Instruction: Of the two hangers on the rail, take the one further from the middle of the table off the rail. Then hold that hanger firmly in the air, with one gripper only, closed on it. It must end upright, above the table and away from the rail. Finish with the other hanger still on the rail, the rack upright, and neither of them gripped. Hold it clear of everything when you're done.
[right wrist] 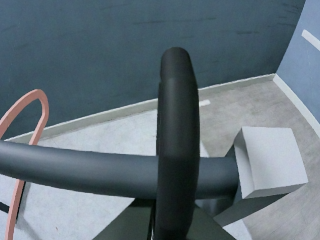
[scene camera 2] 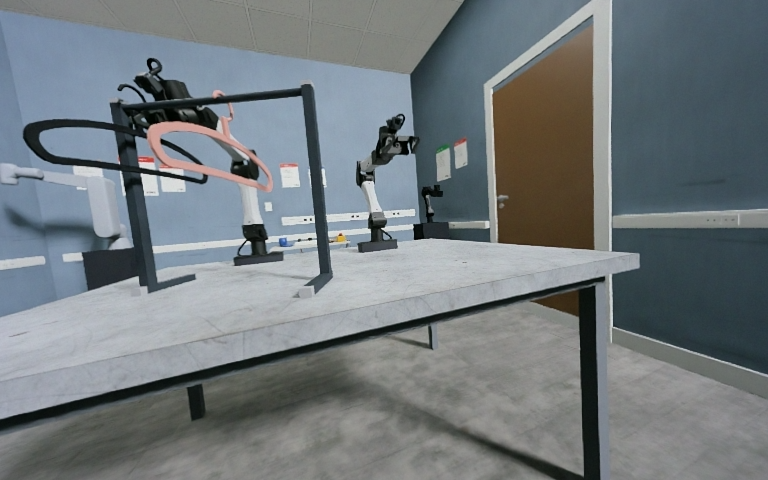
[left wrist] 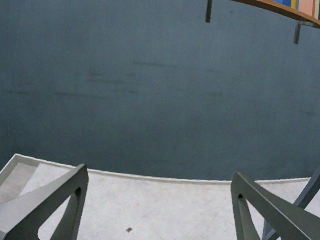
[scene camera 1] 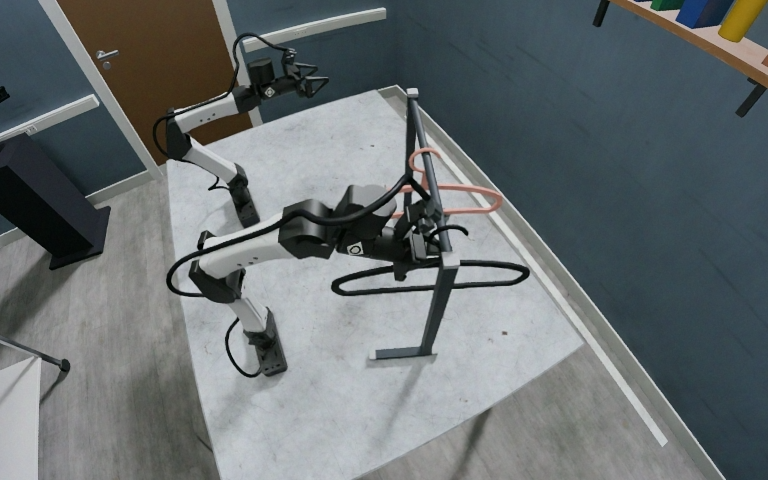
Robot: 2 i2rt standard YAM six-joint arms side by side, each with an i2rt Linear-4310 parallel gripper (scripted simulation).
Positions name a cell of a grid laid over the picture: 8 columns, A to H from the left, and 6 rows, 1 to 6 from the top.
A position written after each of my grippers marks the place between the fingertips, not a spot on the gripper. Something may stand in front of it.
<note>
I see my left gripper (scene camera 1: D1), my right gripper (scene camera 1: E4), a black hanger (scene camera 1: D4) and a rack (scene camera 2: B2).
The rack shows as well in the right wrist view (right wrist: G5) and in scene camera 1 (scene camera 1: E4). My left gripper is seen too in scene camera 2 (scene camera 2: E2) and in the left wrist view (left wrist: E5). My right gripper shows as well in scene camera 2 (scene camera 2: B2). The left wrist view misses the black hanger: it is out of frame.
</note>
